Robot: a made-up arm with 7 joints.
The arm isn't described. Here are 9 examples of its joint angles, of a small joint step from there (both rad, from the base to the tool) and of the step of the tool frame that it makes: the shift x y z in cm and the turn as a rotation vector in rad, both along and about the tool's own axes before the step.
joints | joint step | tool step
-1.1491 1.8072 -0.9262 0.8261 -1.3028 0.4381 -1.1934 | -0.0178 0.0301 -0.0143 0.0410 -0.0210 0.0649 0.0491 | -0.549 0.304 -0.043 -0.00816 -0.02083 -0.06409
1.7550 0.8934 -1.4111 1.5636 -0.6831 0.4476 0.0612 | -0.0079 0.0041 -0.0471 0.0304 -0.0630 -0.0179 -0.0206 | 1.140 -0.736 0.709 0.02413 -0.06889 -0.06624
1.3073 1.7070 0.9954 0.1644 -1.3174 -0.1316 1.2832 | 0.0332 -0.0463 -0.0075 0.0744 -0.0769 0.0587 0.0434 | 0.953 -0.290 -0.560 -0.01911 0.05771 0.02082
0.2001 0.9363 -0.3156 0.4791 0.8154 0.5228 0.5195 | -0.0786 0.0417 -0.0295 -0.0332 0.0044 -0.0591 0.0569 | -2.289 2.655 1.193 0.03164 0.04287 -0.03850
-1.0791 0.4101 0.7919 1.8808 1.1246 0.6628 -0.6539 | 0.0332 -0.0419 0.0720 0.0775 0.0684 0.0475 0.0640 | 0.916 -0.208 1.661 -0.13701 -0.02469 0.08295
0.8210 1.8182 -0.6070 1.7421 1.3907 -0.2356 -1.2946 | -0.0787 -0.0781 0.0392 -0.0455 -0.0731 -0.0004 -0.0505 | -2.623 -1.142 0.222 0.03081 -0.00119 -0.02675
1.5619 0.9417 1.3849 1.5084 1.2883 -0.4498 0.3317 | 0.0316 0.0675 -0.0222 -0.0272 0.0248 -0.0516 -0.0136 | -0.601 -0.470 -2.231 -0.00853 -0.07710 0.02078
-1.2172 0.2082 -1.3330 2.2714 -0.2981 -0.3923 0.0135 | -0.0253 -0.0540 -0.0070 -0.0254 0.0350 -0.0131 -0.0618 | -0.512 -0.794 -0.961 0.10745 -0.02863 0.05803
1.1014 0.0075 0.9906 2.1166 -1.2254 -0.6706 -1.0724 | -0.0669 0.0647 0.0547 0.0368 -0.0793 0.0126 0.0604 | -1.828 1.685 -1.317 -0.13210 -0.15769 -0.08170
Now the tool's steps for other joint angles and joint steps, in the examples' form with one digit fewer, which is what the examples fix.
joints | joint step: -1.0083 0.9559 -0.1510 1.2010 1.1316 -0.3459 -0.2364 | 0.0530 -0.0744 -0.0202 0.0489 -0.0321 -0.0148 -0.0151
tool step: -0.94 -3.44 -0.01 -0.0502 -0.0357 0.0772
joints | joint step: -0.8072 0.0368 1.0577 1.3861 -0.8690 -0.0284 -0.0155 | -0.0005 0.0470 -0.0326 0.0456 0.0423 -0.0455 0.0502
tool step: 1.45 1.72 -1.14 -0.0038 -0.1236 0.0096
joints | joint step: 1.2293 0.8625 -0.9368 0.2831 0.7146 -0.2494 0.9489 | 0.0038 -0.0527 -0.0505 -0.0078 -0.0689 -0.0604 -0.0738
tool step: 0.32 -1.31 -2.47 -0.0081 0.0304 -0.1042
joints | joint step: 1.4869 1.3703 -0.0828 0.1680 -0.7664 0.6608 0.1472 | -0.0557 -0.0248 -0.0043 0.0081 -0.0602 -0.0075 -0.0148
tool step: 0.62 -1.46 0.37 0.0638 -0.0167 -0.1092
